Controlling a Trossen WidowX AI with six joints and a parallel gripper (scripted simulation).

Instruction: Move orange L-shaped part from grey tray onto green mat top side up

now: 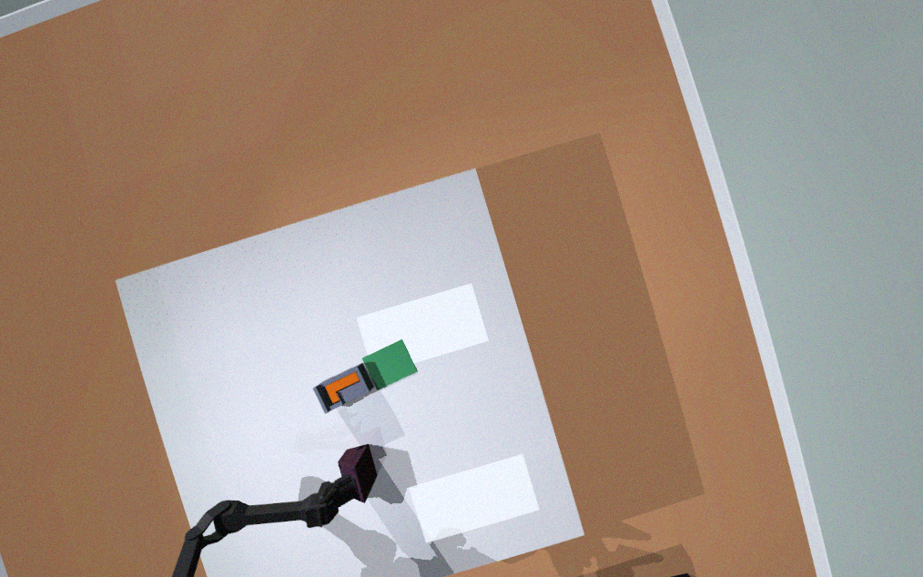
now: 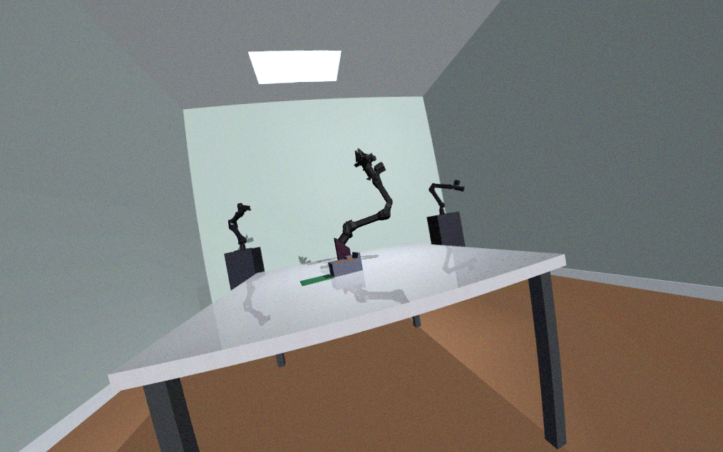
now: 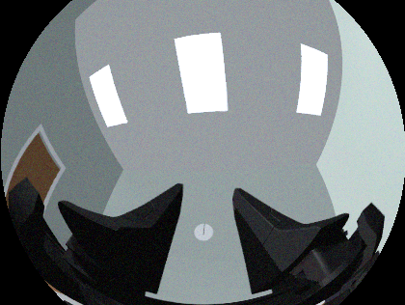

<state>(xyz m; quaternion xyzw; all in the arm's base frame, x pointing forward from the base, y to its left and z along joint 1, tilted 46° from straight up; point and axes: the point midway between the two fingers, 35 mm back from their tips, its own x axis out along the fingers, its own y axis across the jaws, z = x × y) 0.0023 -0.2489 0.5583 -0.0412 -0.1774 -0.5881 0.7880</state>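
The orange L-shaped part lies 69 cm below my gripper tip, 31 cm ahead of it and 21 cm to the right of it. From my gripper tip the other things lie so: green mat (75 cm below, 37 cm to the right, 35 cm ahead).
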